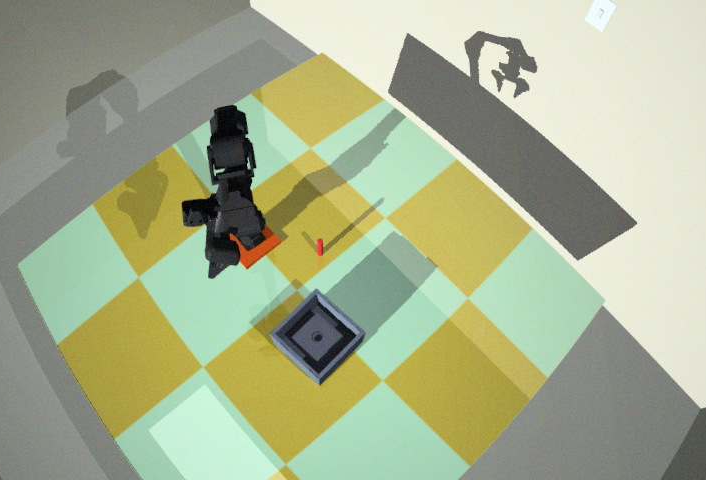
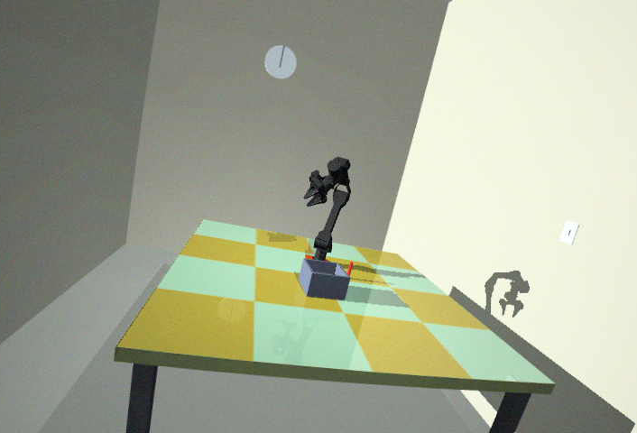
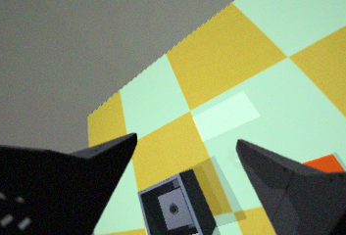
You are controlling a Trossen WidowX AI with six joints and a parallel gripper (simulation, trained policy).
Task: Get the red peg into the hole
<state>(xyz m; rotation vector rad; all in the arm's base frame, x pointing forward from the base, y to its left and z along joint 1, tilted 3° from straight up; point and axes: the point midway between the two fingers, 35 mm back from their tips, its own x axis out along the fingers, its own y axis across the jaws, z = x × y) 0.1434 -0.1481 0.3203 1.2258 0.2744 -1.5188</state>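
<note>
My gripper tip is now 2 cm short of the red peg, 28 cm to the right of it and 27 cm above it. The rest, counted from my gripper tip: box 20 cm ahead, 11 cm to the left, 29 cm below; then plate 20 cm ahead, 11 cm to the left, 27 cm below.
</note>
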